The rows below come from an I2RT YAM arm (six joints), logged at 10 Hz.
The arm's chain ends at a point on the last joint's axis. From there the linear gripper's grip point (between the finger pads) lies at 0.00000 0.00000 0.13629 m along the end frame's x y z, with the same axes.
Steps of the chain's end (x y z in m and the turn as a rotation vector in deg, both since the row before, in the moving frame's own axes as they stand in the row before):
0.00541 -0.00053 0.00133 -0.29 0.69 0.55
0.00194 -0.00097 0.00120 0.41 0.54 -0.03
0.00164 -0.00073 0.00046 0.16 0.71 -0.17
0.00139 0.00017 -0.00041 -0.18 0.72 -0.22
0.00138 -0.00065 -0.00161 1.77 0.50 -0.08
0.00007 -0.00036 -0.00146 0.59 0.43 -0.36
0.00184 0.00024 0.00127 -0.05 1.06 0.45
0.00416 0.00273 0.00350 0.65 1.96 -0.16
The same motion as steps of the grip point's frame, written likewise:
0.00705 0.00017 0.00132 -0.29 0.69 0.55
0.00322 -0.00195 0.00119 0.41 0.54 -0.03
0.00333 -0.00111 0.00045 0.16 0.71 -0.17
0.00310 0.00059 -0.00042 -0.18 0.72 -0.22
0.00257 -0.00486 -0.00168 1.77 0.50 -0.08
0.00109 -0.00177 -0.00147 0.59 0.43 -0.36
0.00436 0.00037 0.00125 -0.05 1.06 0.45
0.00882 0.00118 0.00341 0.65 1.96 -0.16

